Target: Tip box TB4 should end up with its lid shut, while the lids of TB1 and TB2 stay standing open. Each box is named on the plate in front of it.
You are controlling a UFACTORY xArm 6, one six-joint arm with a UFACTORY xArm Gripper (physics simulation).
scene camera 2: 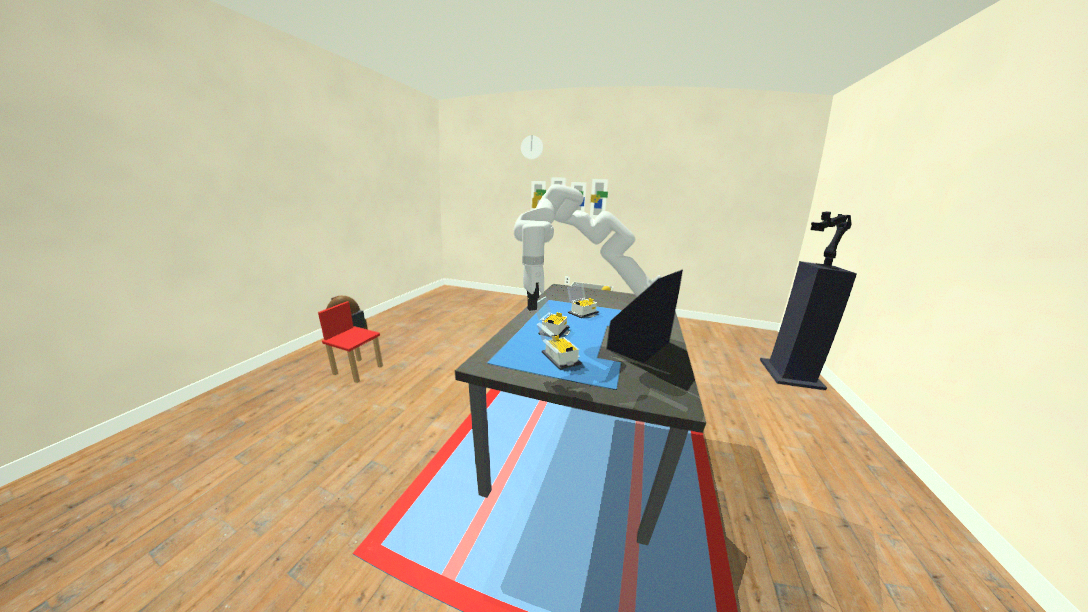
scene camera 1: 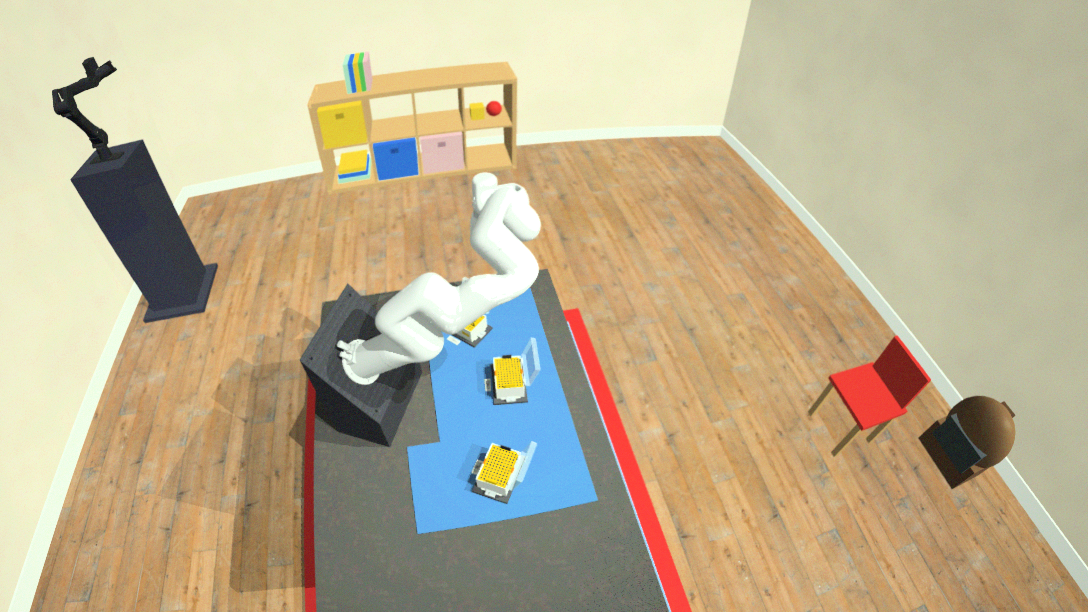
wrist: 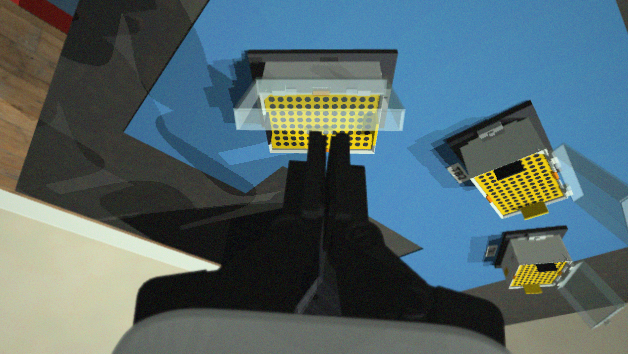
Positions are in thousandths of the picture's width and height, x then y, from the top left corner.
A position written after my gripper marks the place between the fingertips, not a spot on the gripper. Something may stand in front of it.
Note:
In view: my gripper (scene camera 2: 489, 506), a tip box (scene camera 1: 457, 767) and a tip box (scene camera 1: 467, 612).
My gripper is seen too in the wrist view (wrist: 520, 439).

